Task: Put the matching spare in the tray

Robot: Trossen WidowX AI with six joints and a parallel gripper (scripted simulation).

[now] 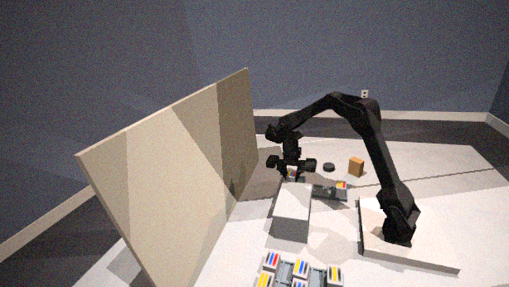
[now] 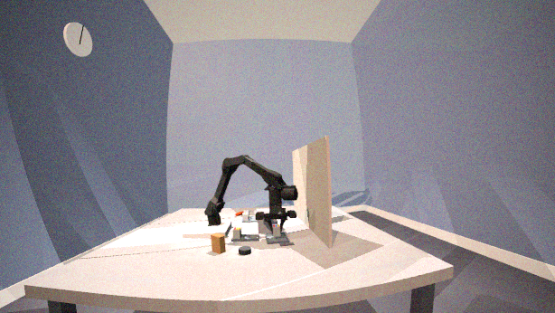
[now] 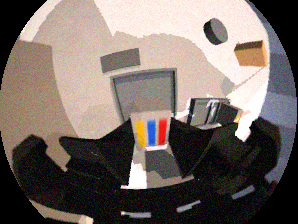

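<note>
The grey tray is 3 cm below my gripper tip. From my gripper tip the other things lie so: tan panel 18 cm ahead, 19 cm to the left, 20 cm above; then brown box 24 cm behind, 15 cm to the right, 1 cm above.
</note>
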